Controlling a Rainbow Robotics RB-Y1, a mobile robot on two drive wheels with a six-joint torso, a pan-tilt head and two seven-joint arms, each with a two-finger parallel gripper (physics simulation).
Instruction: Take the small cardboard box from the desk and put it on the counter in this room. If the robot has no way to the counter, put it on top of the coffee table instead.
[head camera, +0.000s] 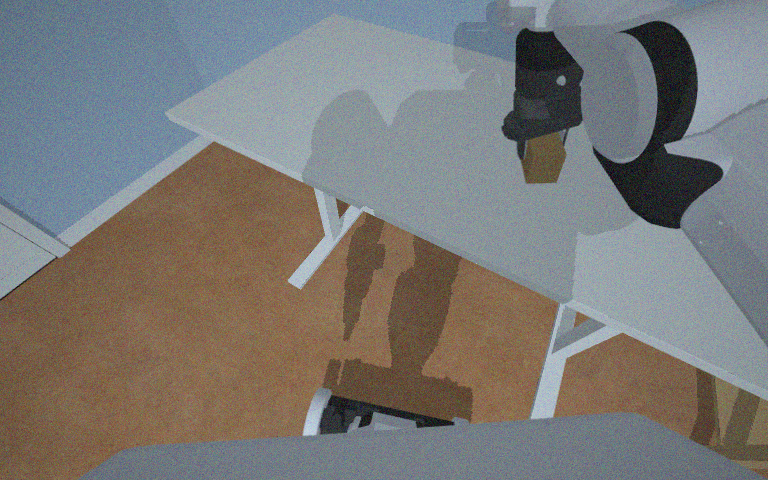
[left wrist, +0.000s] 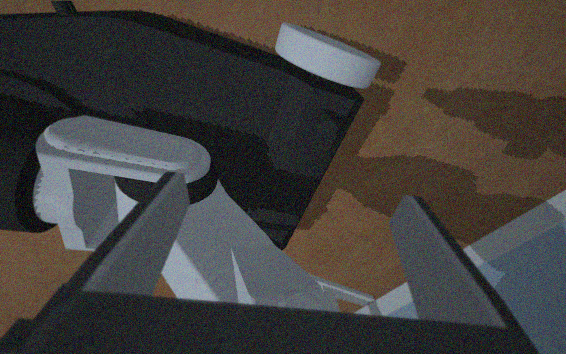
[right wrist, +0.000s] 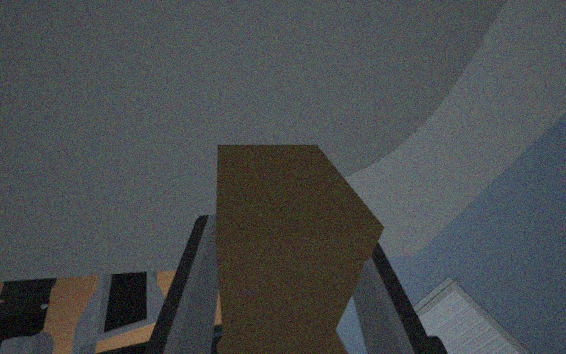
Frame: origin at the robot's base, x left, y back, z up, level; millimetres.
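Where they show: left gripper, fingertip midpoint: (left wrist: 292, 198); right gripper, fingertip midpoint: (right wrist: 279, 222).
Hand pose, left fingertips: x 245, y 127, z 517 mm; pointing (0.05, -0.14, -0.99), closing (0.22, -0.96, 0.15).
Note:
Each offset is from my left fingertips to the top centre of the thing. "pt": to the spot under its first point. Level surfaces: height alone.
The small cardboard box @(dx -413, dy -563, dz +590 mm) (head camera: 544, 164) (right wrist: 285, 210) is brown and sits between the fingers of my right gripper (head camera: 543, 148) (right wrist: 279, 222), which is shut on it. The box is over the white desk @(dz +434 mm) (head camera: 254, 84) (right wrist: 125, 100); the gap between its underside and the desk top cannot be clearly told. My left gripper (left wrist: 292, 198) is open and empty, low beside my own base. It does not show in the head view. I cannot make out the counter or the coffee table in these views.
White desk legs (head camera: 547, 384) stand on the brown floor @(dz -517 mm) (head camera: 169, 316). A pale, flat-topped piece @(pt dx +1665, dy -492, dz -400 mm) (head camera: 22, 257) is at the left edge of the head view. A white ribbed object (right wrist: 460, 320) is at the lower right of the right wrist view. My base has a white wheel (left wrist: 327, 57).

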